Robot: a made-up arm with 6 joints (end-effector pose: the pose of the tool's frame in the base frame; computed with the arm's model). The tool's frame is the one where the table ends. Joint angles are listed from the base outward.
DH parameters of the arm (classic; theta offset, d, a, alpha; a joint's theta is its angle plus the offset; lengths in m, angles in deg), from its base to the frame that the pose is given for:
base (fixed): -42.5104 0 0.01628 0
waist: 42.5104 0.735 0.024 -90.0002
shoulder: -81.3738 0 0.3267 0
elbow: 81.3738 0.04 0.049 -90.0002
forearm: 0 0.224 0.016 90.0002
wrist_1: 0 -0.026 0.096 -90.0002
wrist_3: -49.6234 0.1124 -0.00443 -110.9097
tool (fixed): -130.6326 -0.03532 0 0
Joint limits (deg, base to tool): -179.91..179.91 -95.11..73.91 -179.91..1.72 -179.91..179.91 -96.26..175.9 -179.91..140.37
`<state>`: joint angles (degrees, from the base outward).
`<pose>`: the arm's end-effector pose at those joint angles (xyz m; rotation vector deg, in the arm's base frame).
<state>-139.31 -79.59 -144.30 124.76 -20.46 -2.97</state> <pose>0.3433 0.3467 1.0904 35.43 -75.33 11.61</pose>
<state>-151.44 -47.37 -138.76 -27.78 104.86 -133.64</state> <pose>0.1283 0.1354 1.2832 53.98 -106.42 125.32</pose>
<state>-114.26 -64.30 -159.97 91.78 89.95 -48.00</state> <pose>0.3375 0.3463 1.1131 -49.28 -26.82 -48.65</pose>
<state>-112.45 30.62 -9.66 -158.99 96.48 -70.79</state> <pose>-0.0614 -0.2981 0.6650 -93.83 104.36 52.35</pose>
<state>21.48 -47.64 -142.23 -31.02 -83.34 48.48</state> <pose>-0.3860 -0.0348 1.1049 50.11 -111.06 108.74</pose>
